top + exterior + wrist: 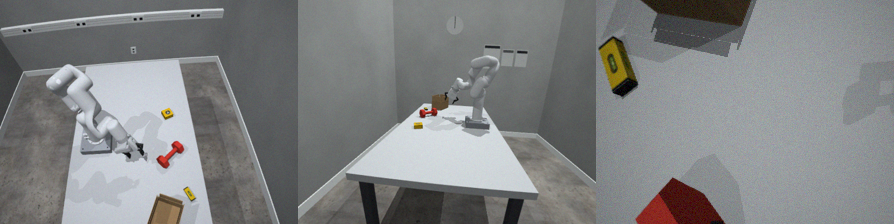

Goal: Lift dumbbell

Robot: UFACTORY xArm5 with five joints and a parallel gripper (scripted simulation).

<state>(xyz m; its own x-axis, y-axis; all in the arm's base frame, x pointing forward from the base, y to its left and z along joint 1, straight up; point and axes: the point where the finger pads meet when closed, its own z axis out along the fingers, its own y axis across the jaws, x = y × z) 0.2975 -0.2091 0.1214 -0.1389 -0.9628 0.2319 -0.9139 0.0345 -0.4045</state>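
Now: hand 22 cm short of the red dumbbell, 5 cm to the right of it and 14 cm above it. From my hand the other things lie so: yellow block 24 cm ahead, 40 cm to the left, 16 cm below; flat yellow piece 32 cm ahead, 22 cm to the right, 17 cm below.
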